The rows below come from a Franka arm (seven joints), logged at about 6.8 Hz.
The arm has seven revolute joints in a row. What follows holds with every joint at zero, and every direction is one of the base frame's.
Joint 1 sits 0.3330 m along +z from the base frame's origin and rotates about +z.
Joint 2 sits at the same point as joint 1 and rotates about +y.
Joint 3 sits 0.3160 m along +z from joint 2 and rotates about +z.
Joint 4 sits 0.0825 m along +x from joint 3 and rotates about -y.
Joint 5 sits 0.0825 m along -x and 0.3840 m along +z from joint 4 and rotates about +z.
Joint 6 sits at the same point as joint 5 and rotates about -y.
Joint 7 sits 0.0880 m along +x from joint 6 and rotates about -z.
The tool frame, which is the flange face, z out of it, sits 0.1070 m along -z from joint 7; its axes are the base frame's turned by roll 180.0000, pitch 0.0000 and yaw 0.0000 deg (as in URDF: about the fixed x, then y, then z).
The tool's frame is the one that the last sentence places.
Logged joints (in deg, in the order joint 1, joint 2, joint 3, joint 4, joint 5, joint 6, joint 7), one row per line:
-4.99 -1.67 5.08 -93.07 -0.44 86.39 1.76
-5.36 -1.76 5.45 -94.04 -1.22 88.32 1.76
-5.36 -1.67 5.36 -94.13 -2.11 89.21 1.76
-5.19 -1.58 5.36 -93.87 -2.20 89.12 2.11
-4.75 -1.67 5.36 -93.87 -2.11 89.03 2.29
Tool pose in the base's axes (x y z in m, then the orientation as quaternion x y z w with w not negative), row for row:
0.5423 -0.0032 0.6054 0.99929 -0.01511 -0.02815 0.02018
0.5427 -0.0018 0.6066 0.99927 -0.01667 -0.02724 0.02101
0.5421 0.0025 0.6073 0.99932 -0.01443 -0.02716 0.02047
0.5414 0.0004 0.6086 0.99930 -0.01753 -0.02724 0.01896
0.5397 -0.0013 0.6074 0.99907 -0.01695 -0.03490 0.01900
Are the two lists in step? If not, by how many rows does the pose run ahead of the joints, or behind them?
The pose runs 2 rows ahead of the joints: the pose in row i belongs to the joints in row i + 2.
